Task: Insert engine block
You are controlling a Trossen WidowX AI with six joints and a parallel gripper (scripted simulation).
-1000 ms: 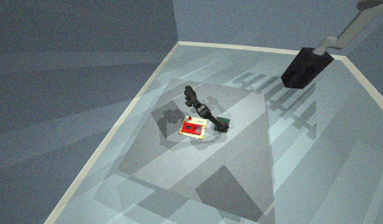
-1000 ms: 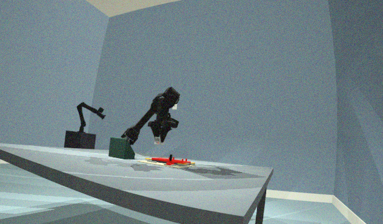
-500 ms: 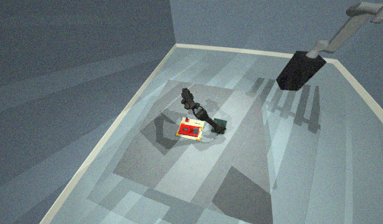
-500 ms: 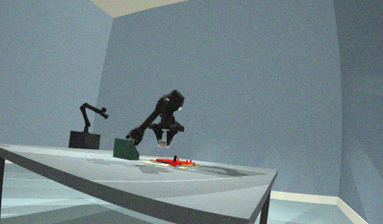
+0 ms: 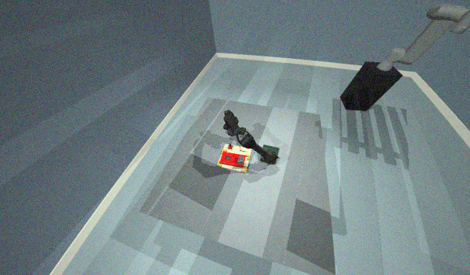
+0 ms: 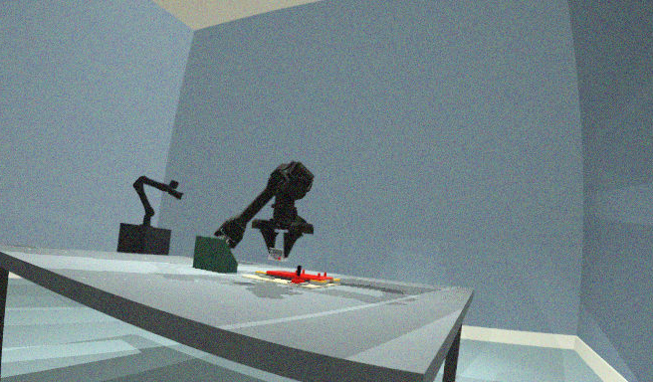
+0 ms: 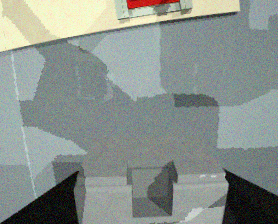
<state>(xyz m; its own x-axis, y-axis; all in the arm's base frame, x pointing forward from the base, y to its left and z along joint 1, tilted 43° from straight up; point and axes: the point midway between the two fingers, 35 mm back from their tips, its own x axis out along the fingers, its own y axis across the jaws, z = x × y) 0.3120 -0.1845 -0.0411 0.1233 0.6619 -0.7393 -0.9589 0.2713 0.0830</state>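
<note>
The small dark post lies 90 mm to the left of my gripper tip, 50 mm below it and 30 mm ahead of it. Round my gripper tip: grey engine block 10 mm above.
</note>
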